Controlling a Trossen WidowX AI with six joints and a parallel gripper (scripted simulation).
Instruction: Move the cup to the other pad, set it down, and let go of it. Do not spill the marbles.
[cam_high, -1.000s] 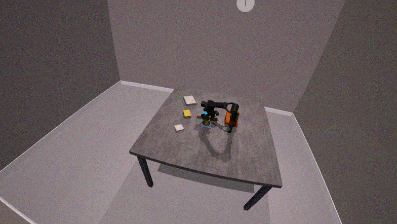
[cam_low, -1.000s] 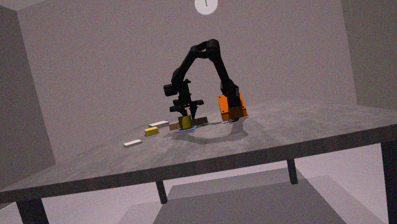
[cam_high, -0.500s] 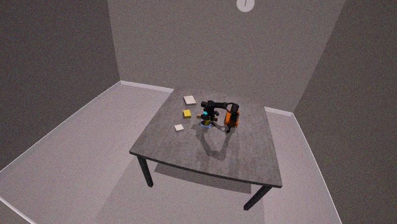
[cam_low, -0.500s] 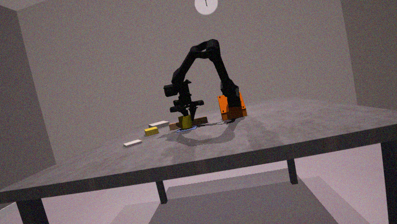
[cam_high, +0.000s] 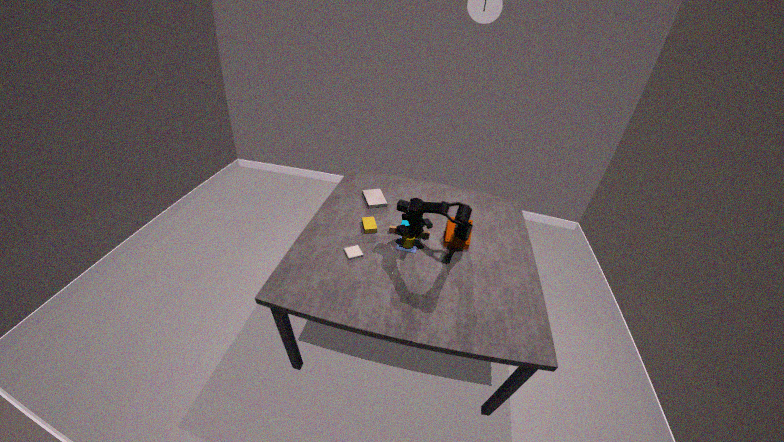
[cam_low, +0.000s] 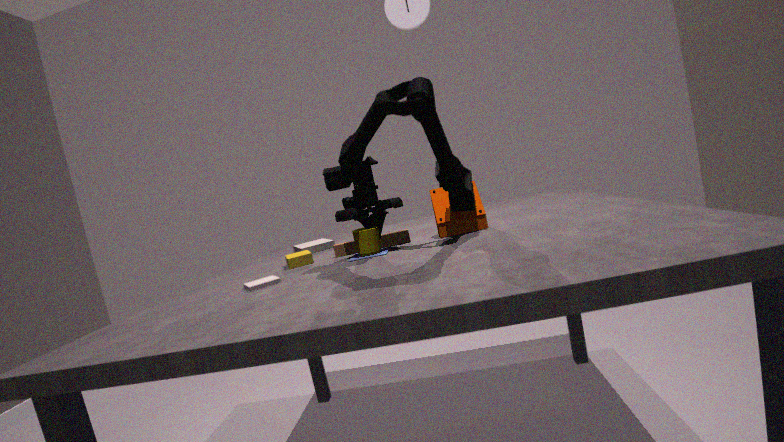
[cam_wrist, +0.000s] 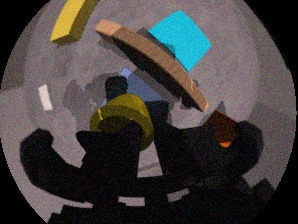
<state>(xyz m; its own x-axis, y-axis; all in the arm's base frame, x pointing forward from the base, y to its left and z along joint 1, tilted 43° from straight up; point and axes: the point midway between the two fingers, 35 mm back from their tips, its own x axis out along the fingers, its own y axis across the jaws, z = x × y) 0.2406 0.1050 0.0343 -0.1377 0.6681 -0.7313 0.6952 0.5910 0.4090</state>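
My gripper tip is 5 cm short of the teal pad, 16 cm to the left of it and 4 cm above it. From my gripper tip the other things lie so: yellow block 26 cm ahead, 4 cm to the right, 2 cm below; then wooden bar 4 cm ahead, 7 cm to the right, 3 cm below; then cup 2 cm ahead, 2 cm to the left.
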